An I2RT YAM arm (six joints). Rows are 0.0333 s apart.
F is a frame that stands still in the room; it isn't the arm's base.
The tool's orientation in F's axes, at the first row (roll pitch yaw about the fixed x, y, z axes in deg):
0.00 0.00 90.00
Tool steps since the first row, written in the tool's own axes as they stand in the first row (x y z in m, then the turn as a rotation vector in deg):
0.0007 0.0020 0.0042 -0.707 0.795 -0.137
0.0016 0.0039 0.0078 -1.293 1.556 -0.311
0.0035 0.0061 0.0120 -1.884 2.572 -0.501
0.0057 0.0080 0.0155 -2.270 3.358 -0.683
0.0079 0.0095 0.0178 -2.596 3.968 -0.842
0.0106 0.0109 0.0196 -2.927 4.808 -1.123
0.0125 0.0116 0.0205 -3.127 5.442 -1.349
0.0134 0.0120 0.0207 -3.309 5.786 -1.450
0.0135 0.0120 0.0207 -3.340 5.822 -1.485
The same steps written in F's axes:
-0.0020 0.0007 0.0042 -0.795 -0.707 -0.137
-0.0039 0.0016 0.0078 -1.556 -1.293 -0.311
-0.0061 0.0035 0.0120 -2.572 -1.884 -0.501
-0.0080 0.0057 0.0155 -3.358 -2.270 -0.683
-0.0095 0.0079 0.0178 -3.968 -2.596 -0.842
-0.0109 0.0106 0.0196 -4.808 -2.927 -1.123
-0.0116 0.0125 0.0205 -5.442 -3.127 -1.349
-0.0120 0.0134 0.0207 -5.786 -3.309 -1.450
-0.0120 0.0135 0.0207 -5.822 -3.340 -1.485

